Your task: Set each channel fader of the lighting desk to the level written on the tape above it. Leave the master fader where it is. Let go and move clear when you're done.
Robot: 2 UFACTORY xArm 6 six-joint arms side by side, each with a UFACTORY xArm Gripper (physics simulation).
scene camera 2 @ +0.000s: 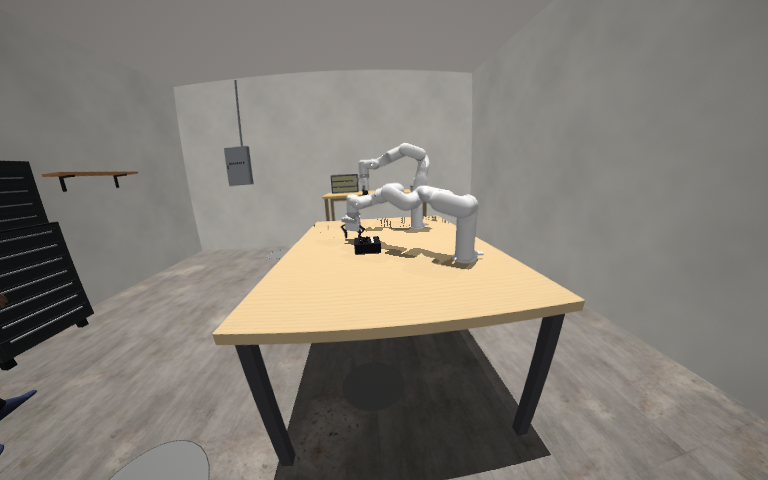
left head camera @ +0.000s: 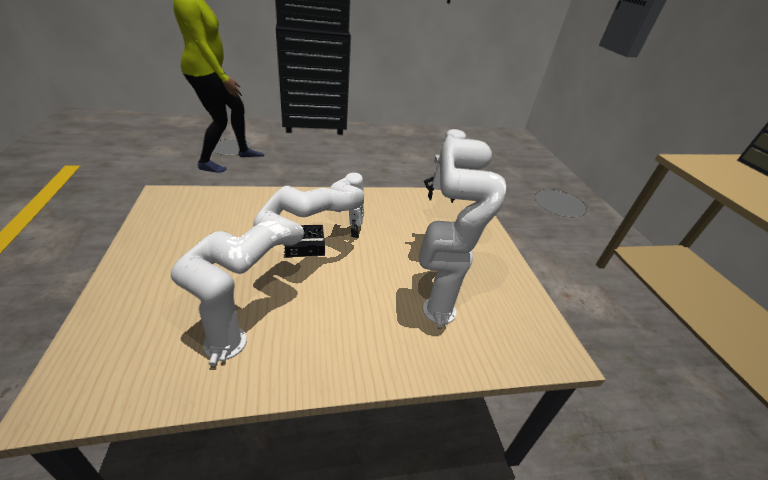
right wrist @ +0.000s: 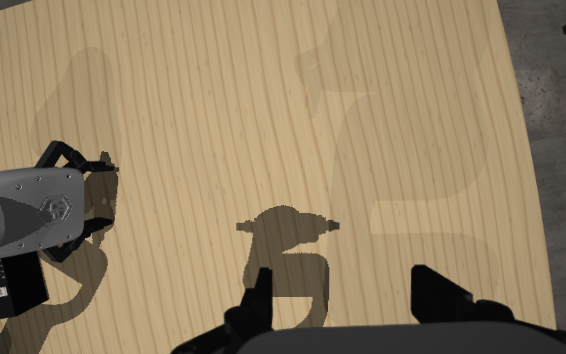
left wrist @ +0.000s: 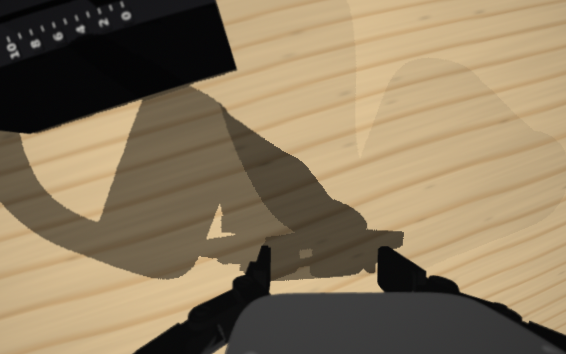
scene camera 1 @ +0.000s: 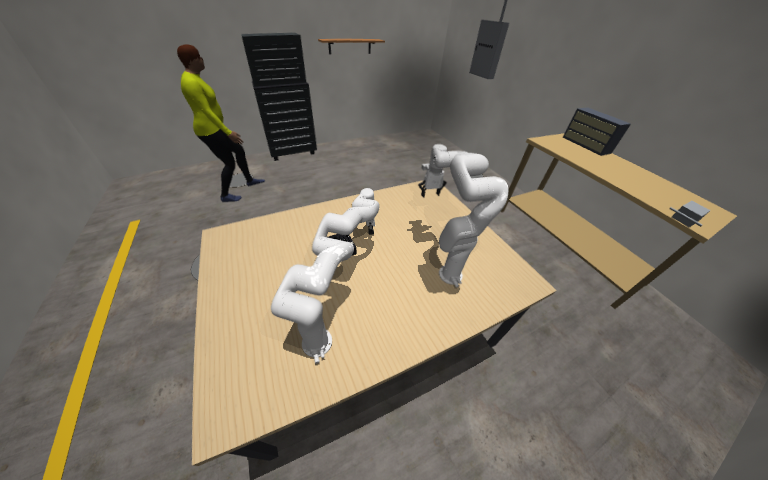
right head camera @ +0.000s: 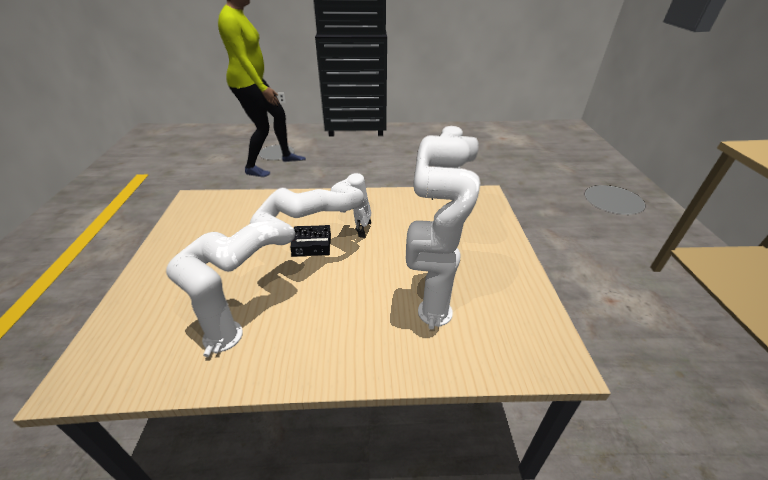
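Pixels of known places: left gripper, fingertip midpoint: (scene camera 2: pixel 352 238) (left head camera: pixel 357 230) (right wrist: pixel 106 194) (left wrist: pixel 324 264) (scene camera 1: pixel 370 228) (right head camera: pixel 365 230); right gripper, fingertip midpoint: (left head camera: pixel 440 200) (right wrist: pixel 341 290) (scene camera 1: pixel 430 195) (right head camera: pixel 443 199); left arm's base, origin of the base link: (scene camera 2: pixel 464 258) (left head camera: pixel 225 343) (scene camera 1: pixel 317 342) (right head camera: pixel 223 336); right arm's base, origin of the base link: (scene camera 2: pixel 416 227) (left head camera: pixel 439 311) (scene camera 1: pixel 450 274) (right head camera: pixel 435 312).
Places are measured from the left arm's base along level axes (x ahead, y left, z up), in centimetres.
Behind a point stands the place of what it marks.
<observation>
The black lighting desk (left head camera: pixel 305 246) @(x 42.6, y -21.8, z 5.3 cm) (right head camera: pixel 310 247) @(x 42.4, y -22.1, z 4.8 cm) (scene camera 2: pixel 367 247) @(x 48.9, y -13.0, z 3.7 cm) stands on the table. In the left wrist view a corner of the desk (left wrist: pixel 125 70) @(x 52.2, y -28.7, z 3.2 cm) shows at the upper left, with a printed scale from 10 to 0. Its faders and tape levels are too small or out of view to read. My left gripper (left wrist: pixel 324 264) @(x 60.9, y -43.6, z 0.5 cm) (left head camera: pixel 355 229) @(x 60.9, y -43.6, z 0.5 cm) (scene camera 2: pixel 352 233) @(x 60.9, y -43.6, z 0.5 cm) is open and empty, low over the table just to the right of the desk in the head views. My right gripper (right wrist: pixel 341 290) @(x 53.3, y -76.9, z 23.7 cm) (scene camera 1: pixel 432 189) @(x 53.3, y -76.9, z 23.7 cm) (left head camera: pixel 441 195) @(x 53.3, y -76.9, z 23.7 cm) is open and empty, high above the table at the right.
In the left head view the left forearm passes over the desk's left side. The wooden table (left head camera: pixel 362 362) @(x -7.9, y -43.4, z 0.0 cm) (right head camera: pixel 339 362) @(x -8.5, y -40.8, z 0.0 cm) carries both arm bases. A person (left head camera: pixel 201 50) (scene camera 1: pixel 206 107) stands beyond the table. A side table (scene camera 1: pixel 623 169) stands at the right in scene camera 1.
</observation>
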